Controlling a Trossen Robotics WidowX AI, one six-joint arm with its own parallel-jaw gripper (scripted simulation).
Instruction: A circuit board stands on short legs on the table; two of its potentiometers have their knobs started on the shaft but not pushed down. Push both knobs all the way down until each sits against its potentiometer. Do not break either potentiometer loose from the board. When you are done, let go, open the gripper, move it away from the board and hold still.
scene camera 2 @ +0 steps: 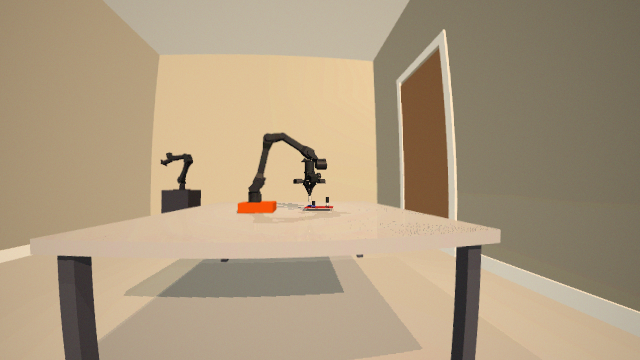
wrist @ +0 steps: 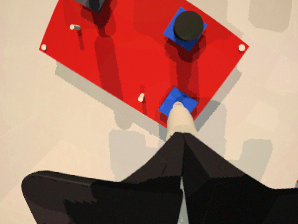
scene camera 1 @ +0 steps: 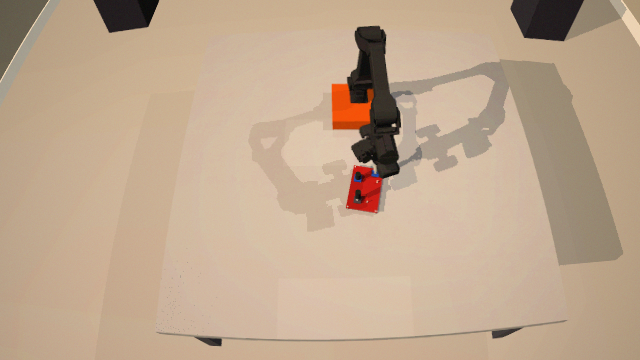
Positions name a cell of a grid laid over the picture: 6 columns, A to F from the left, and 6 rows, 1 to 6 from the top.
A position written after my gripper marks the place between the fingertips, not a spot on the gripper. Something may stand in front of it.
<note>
In view: my gripper (scene camera 1: D3).
My gripper also shows in the wrist view (wrist: D4).
</note>
